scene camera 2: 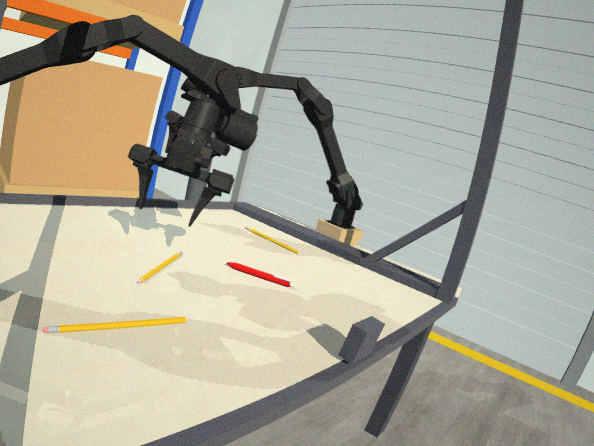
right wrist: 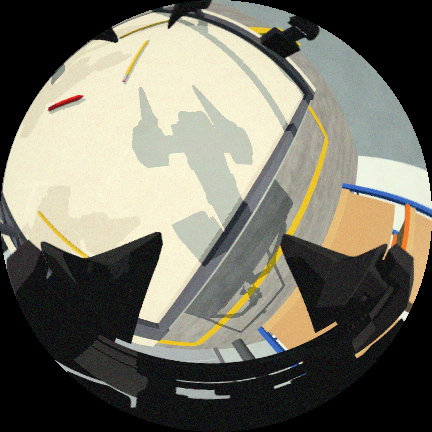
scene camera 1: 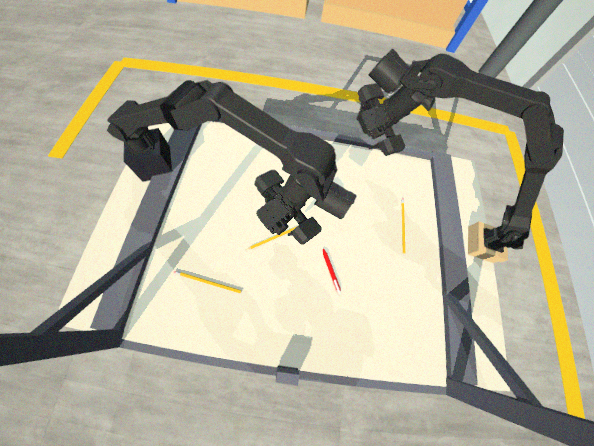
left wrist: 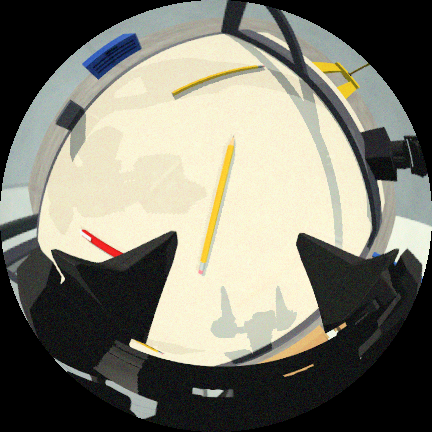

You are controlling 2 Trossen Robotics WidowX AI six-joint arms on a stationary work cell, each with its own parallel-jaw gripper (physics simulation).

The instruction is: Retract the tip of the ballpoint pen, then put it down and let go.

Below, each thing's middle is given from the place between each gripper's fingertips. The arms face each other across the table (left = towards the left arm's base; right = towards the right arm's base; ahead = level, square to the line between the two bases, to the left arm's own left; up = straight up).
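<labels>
The tan block (scene camera 1: 476, 248) is 650 mm to the right of my left hand, 120 mm ahead of it and 60 mm below it. That same left hand is 110 mm to the left of the small grey block (scene camera 2: 363, 335), while also being 350 mm past it and 50 mm above it.
Measured from my right hand, the tan block is 18 cm behind, 47 cm to the right and 12 cm below. The small grey block is 65 cm behind my right hand, 7 cm to the left of it and 11 cm below it.
</labels>
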